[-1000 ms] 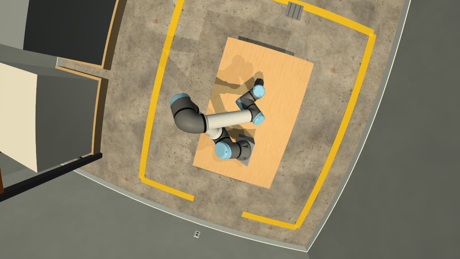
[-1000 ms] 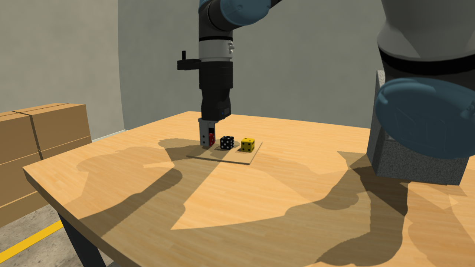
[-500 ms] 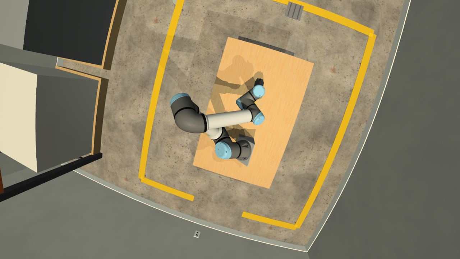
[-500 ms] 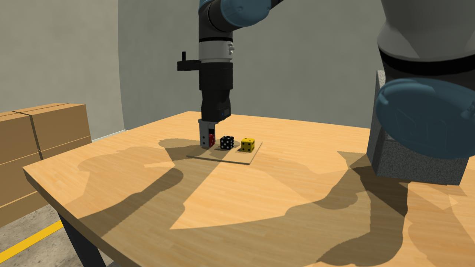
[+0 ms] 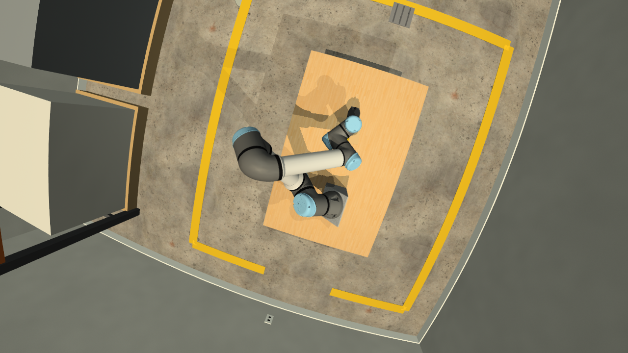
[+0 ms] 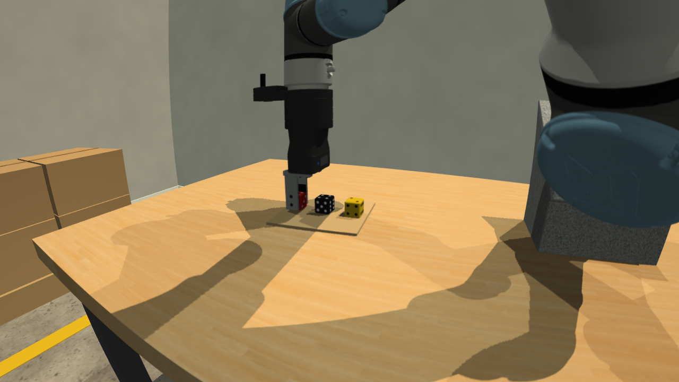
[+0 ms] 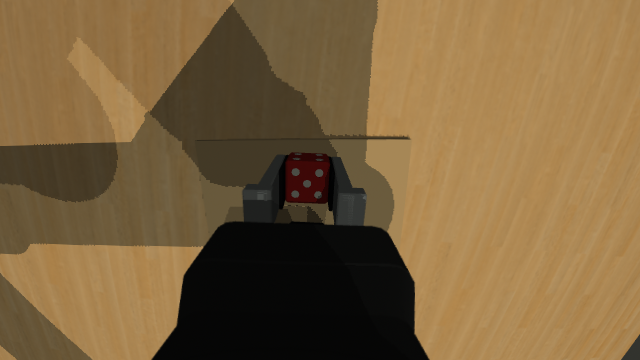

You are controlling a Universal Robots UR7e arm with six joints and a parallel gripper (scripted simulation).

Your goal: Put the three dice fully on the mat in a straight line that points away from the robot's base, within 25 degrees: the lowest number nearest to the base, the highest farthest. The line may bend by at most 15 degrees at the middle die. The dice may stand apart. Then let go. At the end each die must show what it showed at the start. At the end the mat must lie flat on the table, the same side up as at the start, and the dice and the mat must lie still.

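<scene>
The red die is 10 mm below my hand. From my hand the other things lie so: tan mat 50 mm behind, 20 mm below; black die 50 mm behind, 10 mm below; yellow die 100 mm behind, 10 mm below.
</scene>
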